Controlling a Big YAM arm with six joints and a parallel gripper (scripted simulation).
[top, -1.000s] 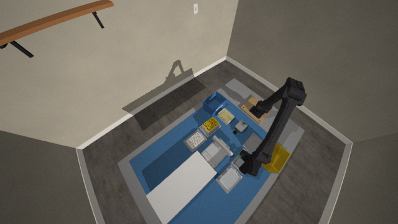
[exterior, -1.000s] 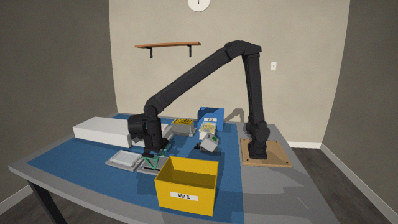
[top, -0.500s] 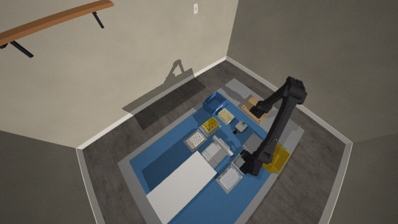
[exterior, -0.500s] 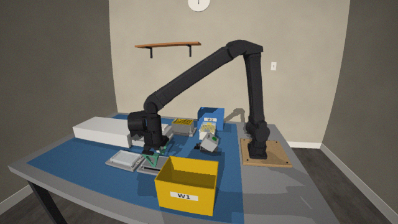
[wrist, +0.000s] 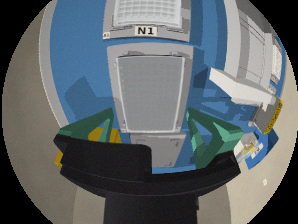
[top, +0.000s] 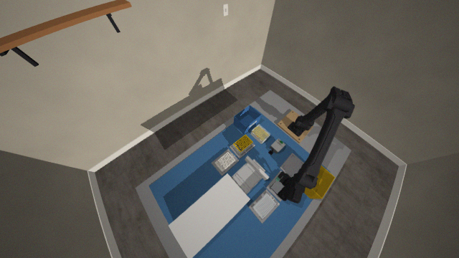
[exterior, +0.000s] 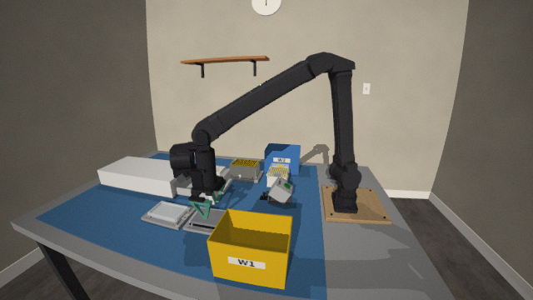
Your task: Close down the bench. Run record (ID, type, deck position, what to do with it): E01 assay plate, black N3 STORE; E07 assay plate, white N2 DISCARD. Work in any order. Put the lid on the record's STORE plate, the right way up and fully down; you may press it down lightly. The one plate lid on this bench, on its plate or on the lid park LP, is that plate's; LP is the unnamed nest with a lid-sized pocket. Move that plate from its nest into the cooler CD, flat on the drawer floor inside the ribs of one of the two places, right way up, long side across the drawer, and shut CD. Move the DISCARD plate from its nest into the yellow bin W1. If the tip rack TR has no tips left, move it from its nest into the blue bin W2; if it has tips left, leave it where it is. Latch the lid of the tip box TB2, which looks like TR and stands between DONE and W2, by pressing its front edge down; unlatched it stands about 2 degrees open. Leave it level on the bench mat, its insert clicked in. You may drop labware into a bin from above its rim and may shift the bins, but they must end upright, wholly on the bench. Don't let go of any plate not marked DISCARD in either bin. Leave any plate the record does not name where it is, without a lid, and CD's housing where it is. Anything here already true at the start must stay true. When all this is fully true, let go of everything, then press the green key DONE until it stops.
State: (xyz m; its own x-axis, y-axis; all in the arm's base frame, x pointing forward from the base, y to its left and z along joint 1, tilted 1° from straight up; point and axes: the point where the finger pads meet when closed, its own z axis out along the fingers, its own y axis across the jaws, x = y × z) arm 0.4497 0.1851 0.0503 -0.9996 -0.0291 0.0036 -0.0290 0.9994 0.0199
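Now: the black plate 4 cm below my hand. Round my hand: grey plate lid: 4 cm below; then grey lid park nest: 17 cm behind, 6 cm below, 2 cm to the right; then yellow bin W1: 17 cm behind, 13 cm to the left, 2 cm below.
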